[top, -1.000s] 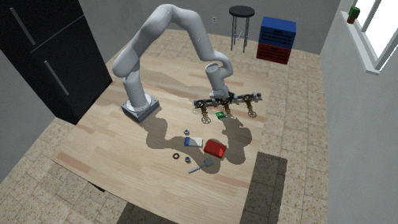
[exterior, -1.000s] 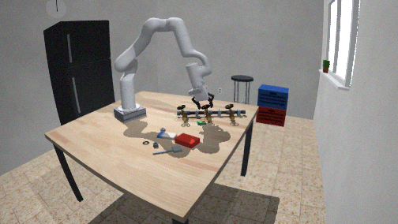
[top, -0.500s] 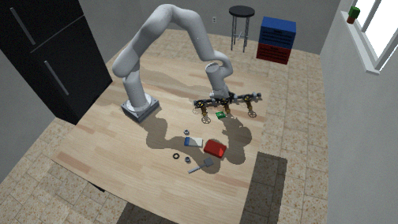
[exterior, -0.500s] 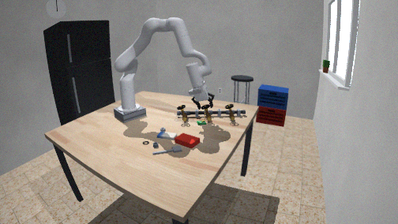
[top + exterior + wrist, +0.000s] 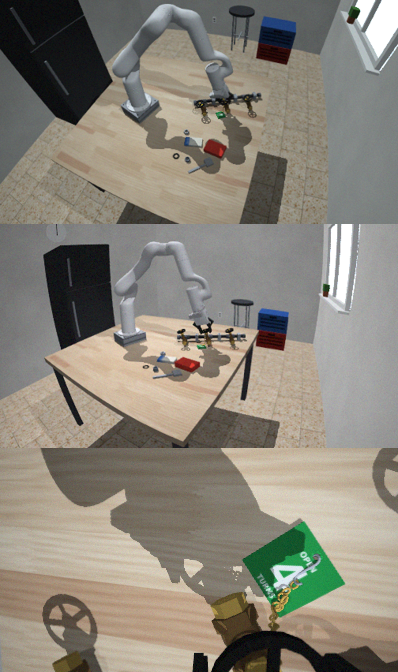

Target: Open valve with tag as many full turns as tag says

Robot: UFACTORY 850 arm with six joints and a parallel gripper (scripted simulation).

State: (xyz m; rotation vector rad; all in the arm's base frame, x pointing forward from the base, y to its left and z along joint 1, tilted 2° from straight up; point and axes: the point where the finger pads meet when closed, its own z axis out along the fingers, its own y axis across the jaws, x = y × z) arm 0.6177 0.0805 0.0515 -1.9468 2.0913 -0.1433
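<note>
Right now my hand is 10 cm above the green tag, 5 cm to the left of it and 3 cm past it. The rest, counted from my hand: grey scraper (44 cm to the right, 10 cm below, 6 cm behind); red box (33 cm to the right, 9 cm below, 1 cm behind); white block (30 cm to the right, 15 cm behind, 10 cm below).
</note>
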